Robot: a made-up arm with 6 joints. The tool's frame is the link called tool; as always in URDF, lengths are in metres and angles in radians. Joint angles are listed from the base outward.
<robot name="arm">
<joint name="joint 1" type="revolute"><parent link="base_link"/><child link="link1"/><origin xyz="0 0 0.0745" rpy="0 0 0"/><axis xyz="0 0 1"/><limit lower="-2.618" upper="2.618"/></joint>
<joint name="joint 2" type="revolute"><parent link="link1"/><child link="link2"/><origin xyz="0 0 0" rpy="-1.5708 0 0"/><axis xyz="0 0 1"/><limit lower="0" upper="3.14"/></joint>
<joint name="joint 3" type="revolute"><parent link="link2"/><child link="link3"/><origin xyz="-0.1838 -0.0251 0" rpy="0 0 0"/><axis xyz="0 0 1"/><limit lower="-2.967" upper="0"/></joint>
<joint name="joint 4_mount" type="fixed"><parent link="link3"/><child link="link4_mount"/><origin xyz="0.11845 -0.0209 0" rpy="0 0 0"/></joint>
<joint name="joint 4" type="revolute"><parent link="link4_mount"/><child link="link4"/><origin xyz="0.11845 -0.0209 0" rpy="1.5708 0 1.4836"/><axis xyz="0 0 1"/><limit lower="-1.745" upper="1.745"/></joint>
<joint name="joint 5" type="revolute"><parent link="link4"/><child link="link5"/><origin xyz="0 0 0" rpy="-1.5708 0 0"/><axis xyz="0 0 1"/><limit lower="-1.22" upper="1.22"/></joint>
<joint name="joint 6" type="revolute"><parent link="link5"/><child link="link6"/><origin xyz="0.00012 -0.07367 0" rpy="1.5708 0 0"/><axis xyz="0 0 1"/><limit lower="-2.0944" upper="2.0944"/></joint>
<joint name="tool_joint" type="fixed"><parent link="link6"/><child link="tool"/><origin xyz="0 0 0" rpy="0 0 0"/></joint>
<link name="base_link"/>
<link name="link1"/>
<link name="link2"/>
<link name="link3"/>
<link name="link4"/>
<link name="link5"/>
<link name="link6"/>
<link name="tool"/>
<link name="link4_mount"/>
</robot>
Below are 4 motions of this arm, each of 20 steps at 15 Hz.
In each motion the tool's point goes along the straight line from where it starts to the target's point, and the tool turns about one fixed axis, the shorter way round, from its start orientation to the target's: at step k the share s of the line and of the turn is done. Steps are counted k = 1, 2, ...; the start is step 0. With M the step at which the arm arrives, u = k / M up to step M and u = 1 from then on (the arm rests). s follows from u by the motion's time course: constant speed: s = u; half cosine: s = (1 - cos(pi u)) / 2; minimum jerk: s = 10 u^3 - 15 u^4 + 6 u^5.
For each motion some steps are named. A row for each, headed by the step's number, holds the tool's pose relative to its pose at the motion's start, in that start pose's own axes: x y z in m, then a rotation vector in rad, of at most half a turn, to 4 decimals.
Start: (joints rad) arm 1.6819 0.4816 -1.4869 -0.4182 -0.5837 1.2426
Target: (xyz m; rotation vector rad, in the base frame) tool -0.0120 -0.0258 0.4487 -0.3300 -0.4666 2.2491
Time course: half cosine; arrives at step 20
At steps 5, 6, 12, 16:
5: 0.0041 -0.0038 -0.0043 -0.0327 0.0058 -0.0397
6: 0.0058 -0.0054 -0.0061 -0.0460 0.0082 -0.0559
12: 0.0183 -0.0172 -0.0192 -0.1460 0.0260 -0.1775
16: 0.0252 -0.0238 -0.0266 -0.2018 0.0360 -0.2454

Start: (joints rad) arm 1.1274 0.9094 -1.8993 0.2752 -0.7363 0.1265
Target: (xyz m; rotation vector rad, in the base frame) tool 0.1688 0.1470 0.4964 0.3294 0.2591 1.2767
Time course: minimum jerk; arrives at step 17
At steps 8, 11, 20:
8: 0.0741 -0.0675 -0.0280 0.1183 0.1017 -0.1040
11: 0.1267 -0.1153 -0.0478 0.2022 0.1738 -0.1776
20: 0.1666 -0.1517 -0.0629 0.2659 0.2286 -0.2336

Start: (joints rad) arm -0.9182 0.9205 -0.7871 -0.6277 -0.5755 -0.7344
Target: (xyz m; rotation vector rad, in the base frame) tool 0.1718 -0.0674 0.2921 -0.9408 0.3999 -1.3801
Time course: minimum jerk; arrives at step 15
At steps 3, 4, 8, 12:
3: -0.0052 -0.0008 -0.0010 0.0167 -0.0473 0.0020
4: -0.0109 -0.0016 -0.0021 0.0351 -0.0995 0.0042
8: -0.0502 -0.0075 -0.0096 0.1621 -0.4589 0.0193
12: -0.0841 -0.0125 -0.0160 0.2716 -0.7689 0.0323

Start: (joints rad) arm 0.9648 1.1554 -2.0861 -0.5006 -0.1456 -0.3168
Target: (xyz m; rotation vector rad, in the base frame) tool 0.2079 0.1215 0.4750 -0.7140 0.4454 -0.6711
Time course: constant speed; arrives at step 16
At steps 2, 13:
2: 0.0220 0.0039 -0.0010 -0.0313 0.0523 -0.0979
13: 0.1433 0.0256 -0.0063 -0.2035 0.3402 -0.6366

